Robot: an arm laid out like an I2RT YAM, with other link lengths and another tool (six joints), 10 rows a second.
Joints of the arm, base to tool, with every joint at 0 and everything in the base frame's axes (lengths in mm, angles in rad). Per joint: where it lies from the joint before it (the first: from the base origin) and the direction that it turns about. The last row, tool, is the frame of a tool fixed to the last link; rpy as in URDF.
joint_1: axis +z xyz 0 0 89.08
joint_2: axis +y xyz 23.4 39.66 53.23
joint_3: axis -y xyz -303.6 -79.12 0
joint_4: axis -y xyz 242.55 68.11 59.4
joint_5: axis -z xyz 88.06 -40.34 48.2
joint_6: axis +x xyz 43.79 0 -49.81
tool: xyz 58 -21 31 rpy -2.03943 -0.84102 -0.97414
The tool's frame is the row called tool.
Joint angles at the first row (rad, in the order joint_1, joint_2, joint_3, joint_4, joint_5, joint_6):
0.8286 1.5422 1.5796 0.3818 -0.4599 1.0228
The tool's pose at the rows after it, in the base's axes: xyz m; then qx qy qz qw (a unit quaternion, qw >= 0):
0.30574 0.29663 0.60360 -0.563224 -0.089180 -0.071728 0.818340
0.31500 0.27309 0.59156 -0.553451 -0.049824 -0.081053 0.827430
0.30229 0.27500 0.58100 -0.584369 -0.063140 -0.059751 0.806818
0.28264 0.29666 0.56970 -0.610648 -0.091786 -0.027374 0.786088
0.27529 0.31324 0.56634 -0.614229 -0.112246 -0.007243 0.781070
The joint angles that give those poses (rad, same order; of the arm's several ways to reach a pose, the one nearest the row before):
0.7842 1.5263 1.5879 0.3998 -0.4050 1.0402
0.7375 1.4844 1.5033 0.4470 -0.3686 1.0949
0.7483 1.4439 1.4728 0.3658 -0.4212 1.0560
0.8100 1.4359 1.4649 0.2964 -0.4589 1.0028
0.8433 1.4572 1.4766 0.2946 -0.4856 0.9923

